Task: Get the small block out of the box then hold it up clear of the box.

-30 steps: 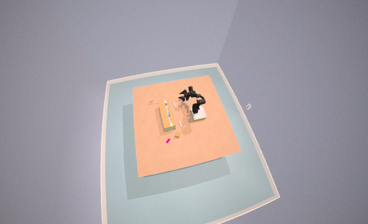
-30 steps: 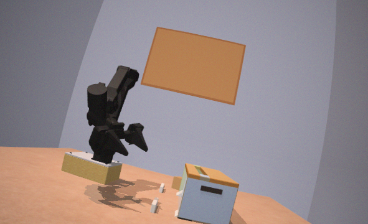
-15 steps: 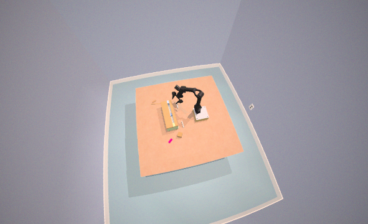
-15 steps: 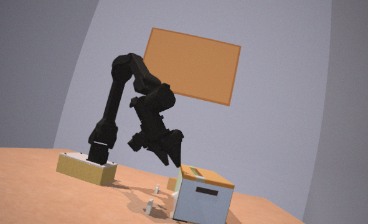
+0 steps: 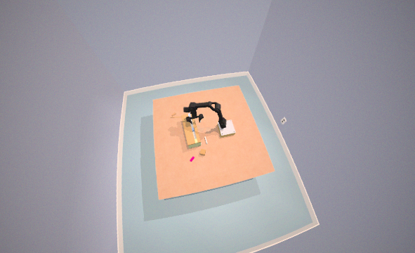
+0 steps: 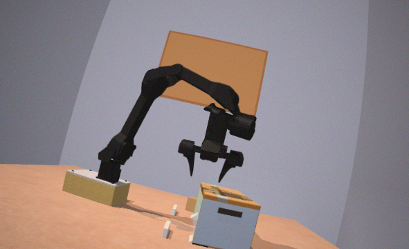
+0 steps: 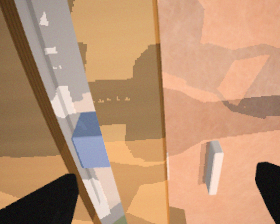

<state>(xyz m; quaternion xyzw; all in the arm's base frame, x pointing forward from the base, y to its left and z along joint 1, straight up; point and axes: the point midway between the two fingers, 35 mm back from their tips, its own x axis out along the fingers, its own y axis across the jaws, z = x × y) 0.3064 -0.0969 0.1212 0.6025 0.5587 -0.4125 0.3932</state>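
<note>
The blue block is 5 cm ahead of my gripper tip, 3 cm to the left of it and 7 cm below it. From my gripper tip the other things lie so: tan cube (1 cm ahead, 31 cm to the left, 13 cm below).
</note>
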